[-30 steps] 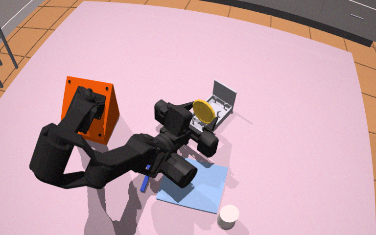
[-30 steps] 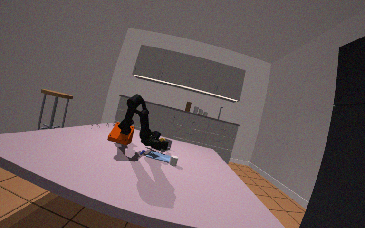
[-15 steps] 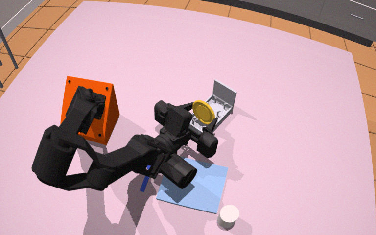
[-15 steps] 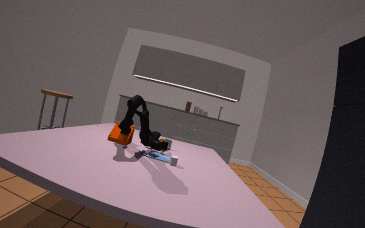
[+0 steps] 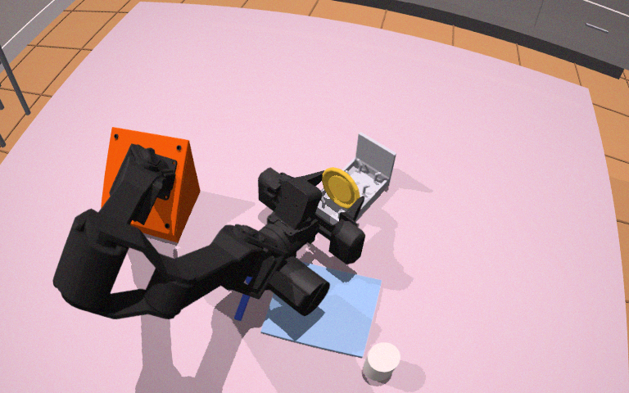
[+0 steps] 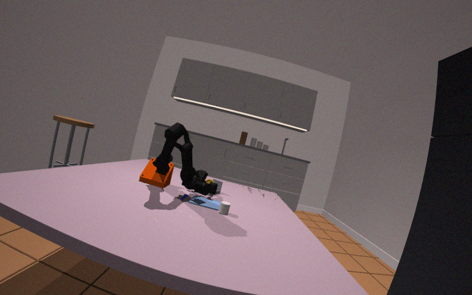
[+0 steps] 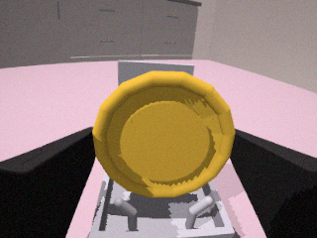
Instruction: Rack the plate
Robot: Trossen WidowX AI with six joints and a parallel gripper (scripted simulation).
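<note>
Right now my gripper tip is 10 mm to the left of the yellow plate. Also, from my gripper tip: blue spoon (200 mm to the right, 90 mm behind, 50 mm below); grey dish rack (30 mm below, 20 mm to the left, 10 mm ahead); light blue mat (190 mm to the right, 50 mm below, 20 mm ahead).
</note>
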